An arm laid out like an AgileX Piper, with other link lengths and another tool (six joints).
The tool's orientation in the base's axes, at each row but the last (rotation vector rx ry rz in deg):
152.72 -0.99 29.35
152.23 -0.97 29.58
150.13 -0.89 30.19
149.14 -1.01 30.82
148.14 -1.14 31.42
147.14 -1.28 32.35
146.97 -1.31 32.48
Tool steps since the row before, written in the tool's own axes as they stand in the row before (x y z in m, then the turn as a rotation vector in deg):
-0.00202 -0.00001 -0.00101 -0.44 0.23 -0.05
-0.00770 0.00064 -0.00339 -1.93 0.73 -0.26
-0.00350 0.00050 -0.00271 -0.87 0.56 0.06
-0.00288 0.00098 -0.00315 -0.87 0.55 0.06
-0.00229 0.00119 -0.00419 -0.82 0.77 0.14
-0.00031 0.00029 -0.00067 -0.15 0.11 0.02
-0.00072 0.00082 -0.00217 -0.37 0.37 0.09
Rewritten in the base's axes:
-0.00224 0.00029 0.00013 -0.45 -0.22 -0.02
-0.00843 0.00030 0.00033 -1.96 -0.69 -0.18
-0.00428 0.00049 0.00115 -0.84 -0.59 -0.12
-0.00393 0.00034 0.00190 -0.84 -0.59 -0.13
-0.00382 0.00073 0.00301 -0.79 -0.81 -0.07
-0.00058 0.00004 0.00054 -0.14 -0.12 -0.02
-0.00160 0.00027 0.00180 -0.35 -0.40 -0.04

